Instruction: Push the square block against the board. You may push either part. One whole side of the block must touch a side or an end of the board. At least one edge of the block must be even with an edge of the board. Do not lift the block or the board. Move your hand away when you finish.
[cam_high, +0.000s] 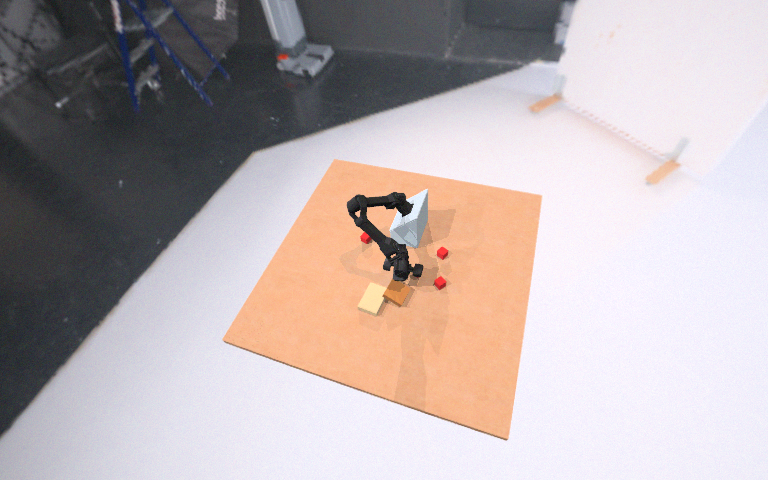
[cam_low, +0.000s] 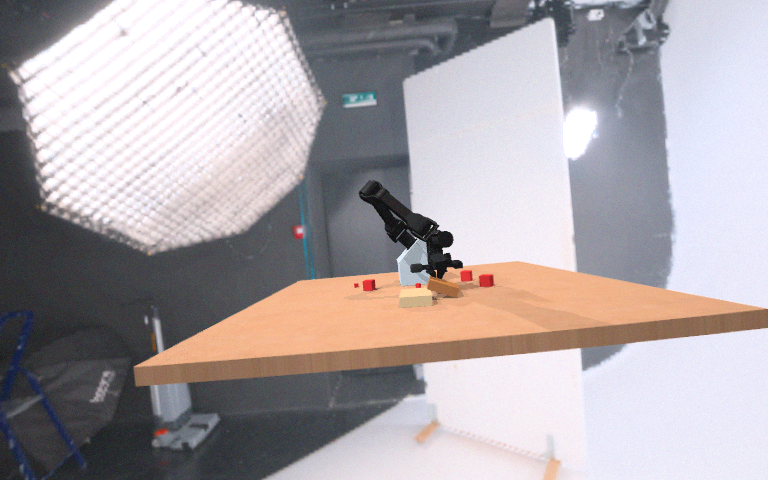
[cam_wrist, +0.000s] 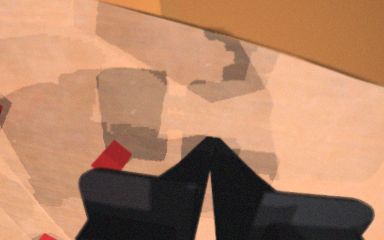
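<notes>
Right now my gripper tip is 11 cm short of the square block and 3 cm below it. From my gripper tip the other things lie so: board 16 cm ahead, 10 cm to the right, 1 cm above.
</notes>
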